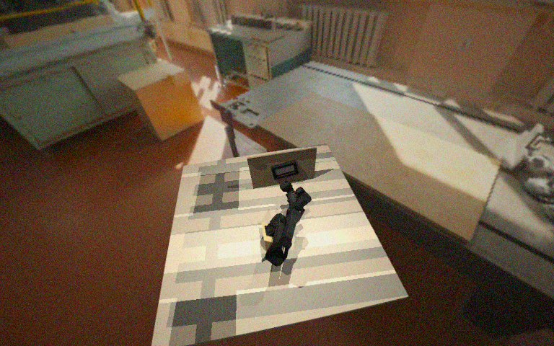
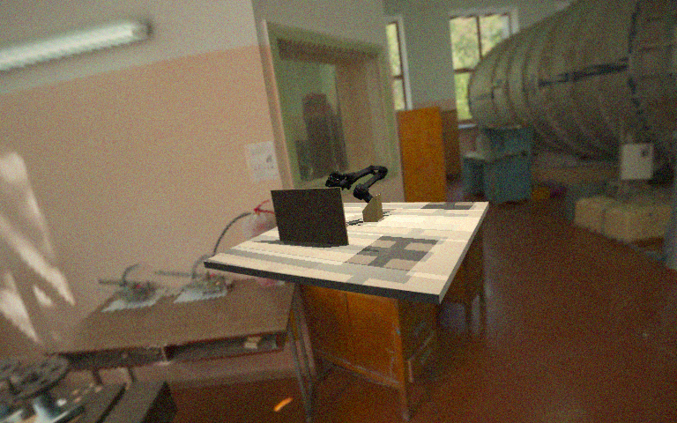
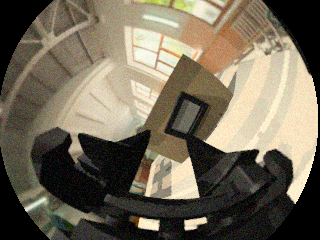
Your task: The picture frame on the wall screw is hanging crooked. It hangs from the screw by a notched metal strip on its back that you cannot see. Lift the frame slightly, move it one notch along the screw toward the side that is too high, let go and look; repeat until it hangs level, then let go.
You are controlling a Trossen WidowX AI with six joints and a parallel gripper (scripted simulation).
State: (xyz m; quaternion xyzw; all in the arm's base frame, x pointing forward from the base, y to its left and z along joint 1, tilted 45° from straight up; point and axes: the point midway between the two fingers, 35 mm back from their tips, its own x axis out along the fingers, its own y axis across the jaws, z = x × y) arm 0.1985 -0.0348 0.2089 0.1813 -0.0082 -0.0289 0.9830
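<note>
Right now the black picture frame is 200 mm ahead of my gripper tip, 20 mm to the right of it and 90 mm below it. The rest, counted from my gripper tip: tan wall board 220 mm ahead, 20 mm to the right, 100 mm below.
</note>
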